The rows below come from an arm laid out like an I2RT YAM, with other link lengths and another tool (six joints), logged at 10 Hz.
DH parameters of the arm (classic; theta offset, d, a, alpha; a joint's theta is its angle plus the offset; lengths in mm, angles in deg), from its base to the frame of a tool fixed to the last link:
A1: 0 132.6 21.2 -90
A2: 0 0 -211.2 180
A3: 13.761 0 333 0
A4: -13.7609 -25.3 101.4 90
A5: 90 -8.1 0 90
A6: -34 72.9 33.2 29
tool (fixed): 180 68.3 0 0
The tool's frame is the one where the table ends.
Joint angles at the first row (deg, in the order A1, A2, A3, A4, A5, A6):
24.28, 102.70, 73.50, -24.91, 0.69, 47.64
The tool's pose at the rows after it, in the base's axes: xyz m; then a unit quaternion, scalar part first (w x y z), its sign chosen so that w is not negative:
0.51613, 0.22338, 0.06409, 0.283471, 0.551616, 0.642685, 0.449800
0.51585, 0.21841, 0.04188, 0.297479, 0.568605, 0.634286, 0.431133
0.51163, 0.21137, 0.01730, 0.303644, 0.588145, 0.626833, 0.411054
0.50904, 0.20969, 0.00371, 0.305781, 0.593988, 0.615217, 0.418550
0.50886, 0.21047, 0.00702, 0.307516, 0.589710, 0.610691, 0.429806
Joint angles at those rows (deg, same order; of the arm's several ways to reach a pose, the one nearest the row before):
25.04, 106.70, 75.48, -23.08, 0.53, 47.80
25.30, 109.43, 75.25, -21.42, 3.15, 50.08
25.31, 111.79, 74.52, -20.26, 4.82, 52.47
25.31, 112.23, 72.04, -16.25, 4.80, 53.73
25.32, 111.18, 70.63, -14.43, 4.52, 53.56

